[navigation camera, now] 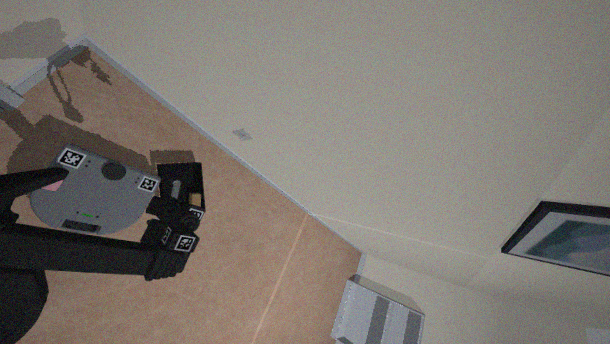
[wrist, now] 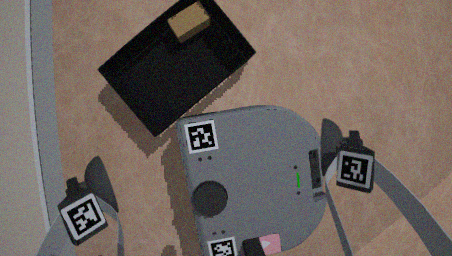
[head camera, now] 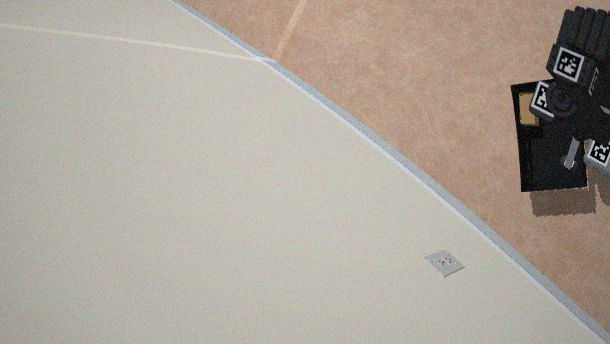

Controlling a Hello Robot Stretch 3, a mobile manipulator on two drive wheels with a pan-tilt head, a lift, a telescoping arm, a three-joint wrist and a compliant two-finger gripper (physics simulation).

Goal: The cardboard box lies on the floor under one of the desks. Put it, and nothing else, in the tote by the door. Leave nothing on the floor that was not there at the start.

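Places are measured from the robot's base along level axes (x ahead, y up, z right), in centimetres.
Pixels of known places: gripper, fingertip midpoint: (wrist: 216, 157); robot's base, origin of the base link: (navigation camera: 114, 170) (wrist: 210, 175).
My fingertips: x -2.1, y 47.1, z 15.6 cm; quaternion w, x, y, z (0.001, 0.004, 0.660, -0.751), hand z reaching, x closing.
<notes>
For each thing: its middle in the pictures, then the offset to it from my fingertips.
- light brown cardboard box, body centre: (wrist: 189, 22) (head camera: 529, 109) (navigation camera: 194, 200) dx +0.7, dy -43.7, dz +24.6 cm
- black tote, body centre: (wrist: 179, 63) (head camera: 550, 135) (navigation camera: 182, 189) dx +4.8, dy -42.0, dz +14.6 cm
The light brown cardboard box (head camera: 528, 109) (navigation camera: 195, 200) (wrist: 189, 22) lies inside the black tote (head camera: 542, 167) (navigation camera: 194, 175) (wrist: 145, 90), against one end. The tote stands on the floor beside the robot's grey base. My gripper (wrist: 216, 157) is open and empty, with its two fingers wide apart in the wrist view. It hangs above the base, close to the tote. In the head and navigation views the wrist covers part of the tote, and one grey finger shows over it; the other finger is hidden there.
The robot's grey base (navigation camera: 95, 197) (wrist: 260, 160) stands right next to the tote. A wall with a grey baseboard (head camera: 400, 157) (navigation camera: 225, 152) (wrist: 42, 100) runs near the tote. A light grey cabinet (navigation camera: 360, 310) stands farther along, and a framed picture (navigation camera: 575, 240) hangs on the wall.
</notes>
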